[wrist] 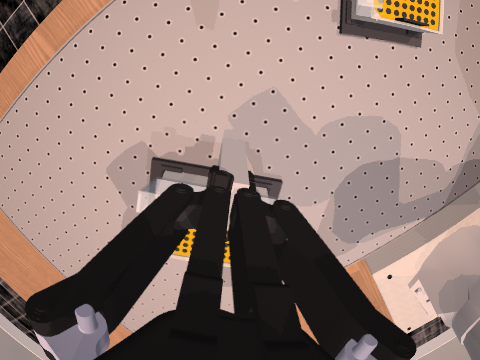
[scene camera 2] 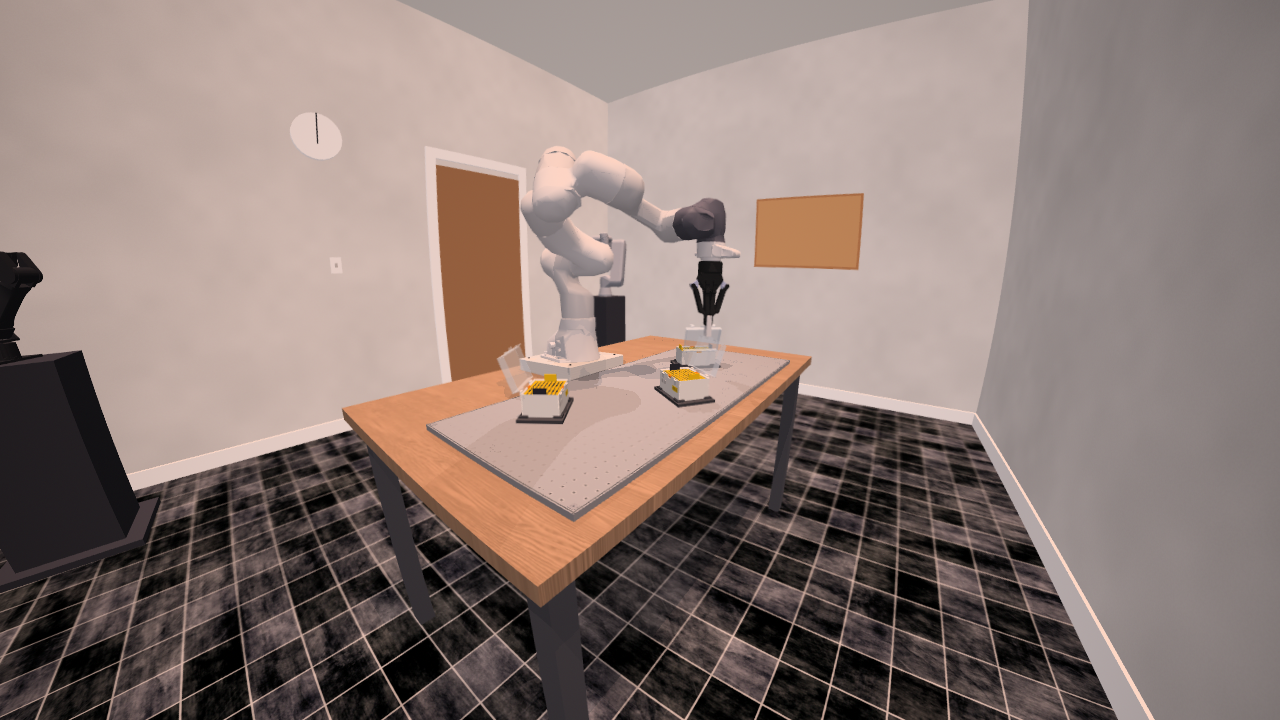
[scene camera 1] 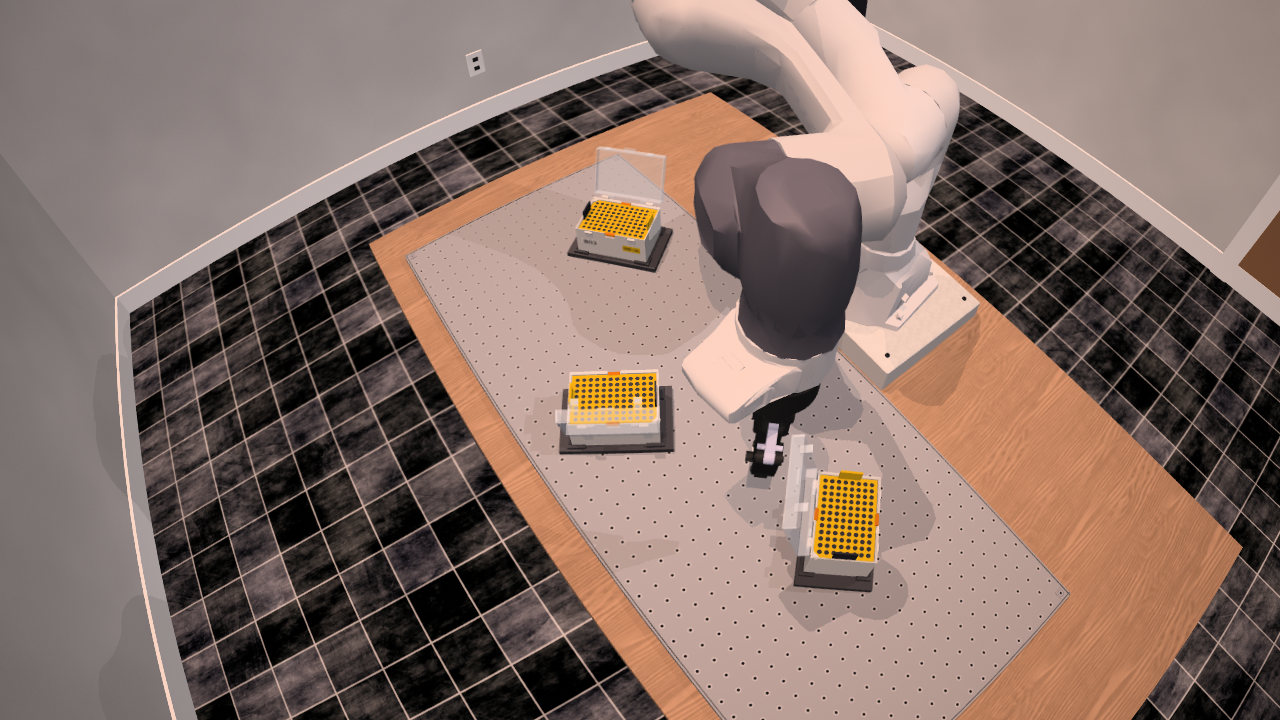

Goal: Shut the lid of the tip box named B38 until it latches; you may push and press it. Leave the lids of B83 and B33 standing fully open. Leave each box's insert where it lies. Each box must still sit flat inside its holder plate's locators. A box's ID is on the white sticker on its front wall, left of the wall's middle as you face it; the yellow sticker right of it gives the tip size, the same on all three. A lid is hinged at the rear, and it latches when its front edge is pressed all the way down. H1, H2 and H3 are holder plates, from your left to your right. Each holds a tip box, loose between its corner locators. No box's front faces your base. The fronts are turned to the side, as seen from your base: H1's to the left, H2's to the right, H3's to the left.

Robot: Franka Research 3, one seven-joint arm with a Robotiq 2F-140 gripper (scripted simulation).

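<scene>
You can see my gripper in scene camera 2 (707,335), and it's there in scene camera 1 and in the wrist view too. On my gripper, (wrist: 77,310) and (scene camera 1: 757,448) are the same spot.
</scene>
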